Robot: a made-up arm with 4 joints. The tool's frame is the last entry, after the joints.
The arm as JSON. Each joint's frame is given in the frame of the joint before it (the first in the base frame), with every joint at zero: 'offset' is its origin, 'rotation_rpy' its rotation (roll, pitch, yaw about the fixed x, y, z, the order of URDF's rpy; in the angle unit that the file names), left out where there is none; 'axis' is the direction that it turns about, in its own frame. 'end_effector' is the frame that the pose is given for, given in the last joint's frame.
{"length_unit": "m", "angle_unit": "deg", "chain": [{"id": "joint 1", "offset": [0.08, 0.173, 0.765], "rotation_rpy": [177.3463, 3.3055, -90.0], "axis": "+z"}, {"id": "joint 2", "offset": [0.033, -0.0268, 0.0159], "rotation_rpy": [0.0, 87.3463, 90.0], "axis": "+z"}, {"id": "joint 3", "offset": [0.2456, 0.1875, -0.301], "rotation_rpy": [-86.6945, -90.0, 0.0], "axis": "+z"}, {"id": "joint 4", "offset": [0.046, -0.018, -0.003], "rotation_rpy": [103.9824, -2.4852, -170.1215], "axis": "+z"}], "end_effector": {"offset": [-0.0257, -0.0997, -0.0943], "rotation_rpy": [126.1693, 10.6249, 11.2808]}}
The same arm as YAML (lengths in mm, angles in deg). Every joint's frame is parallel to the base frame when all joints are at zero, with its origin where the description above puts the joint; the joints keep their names.
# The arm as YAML. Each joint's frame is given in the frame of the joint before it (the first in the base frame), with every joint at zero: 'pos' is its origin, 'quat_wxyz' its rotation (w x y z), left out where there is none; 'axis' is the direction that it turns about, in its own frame. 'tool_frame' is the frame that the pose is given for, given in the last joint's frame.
length_unit: mm
angle_unit: deg
joints:
  - joint: joint 1
    pos: [80.0, 173.0, 765.0]
    axis: [-0.046298, 0.057598, -0.997266]
  - joint: joint 2
    pos: [26.0, -32.0, -19.0]
    axis: [-1.0, 0.0, 0.0]
  - joint: joint 3
    pos: [301.0, 173.0, 256.0]
    axis: [0.0, 1.0, 0.0]
  - joint: joint 4
    pos: [-46.0, -3.0, -18.0]
    axis: [0.176797, -0.241396, 0.954186]
tool_frame:
  pos: [-42.0, -75.0, -110.0]
  quat_wxyz: [0.332181, 0.920705, 0.181999, -0.093987]

